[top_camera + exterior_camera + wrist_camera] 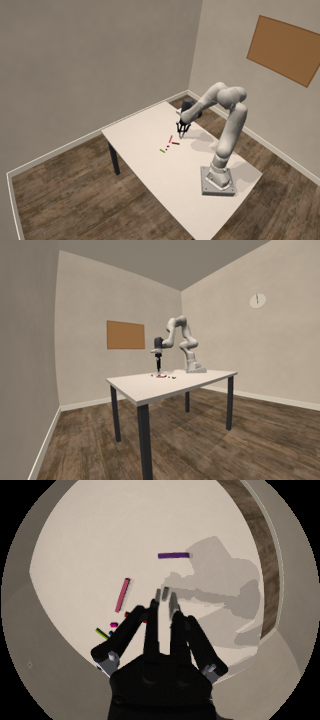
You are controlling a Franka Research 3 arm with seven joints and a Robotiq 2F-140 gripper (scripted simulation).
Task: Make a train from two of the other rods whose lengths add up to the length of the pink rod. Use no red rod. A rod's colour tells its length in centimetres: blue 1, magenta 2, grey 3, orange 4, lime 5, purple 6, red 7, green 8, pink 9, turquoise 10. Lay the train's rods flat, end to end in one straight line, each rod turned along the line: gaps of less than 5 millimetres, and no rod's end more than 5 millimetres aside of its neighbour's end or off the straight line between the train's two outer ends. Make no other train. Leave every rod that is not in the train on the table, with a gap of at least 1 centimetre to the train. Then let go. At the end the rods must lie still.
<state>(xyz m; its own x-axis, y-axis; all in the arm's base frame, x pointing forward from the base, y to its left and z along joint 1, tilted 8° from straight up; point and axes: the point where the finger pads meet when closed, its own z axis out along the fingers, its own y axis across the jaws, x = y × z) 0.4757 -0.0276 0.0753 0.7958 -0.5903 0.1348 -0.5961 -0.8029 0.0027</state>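
Right now the grey rod is 50 mm below my hand. The rest, counted from my hand: red rod 30 mm behind, 80 mm to the left, 50 mm below; pink rod 30 mm ahead, 90 mm to the left, 50 mm below; purple rod 70 mm ahead, 50 mm to the right, 50 mm below.
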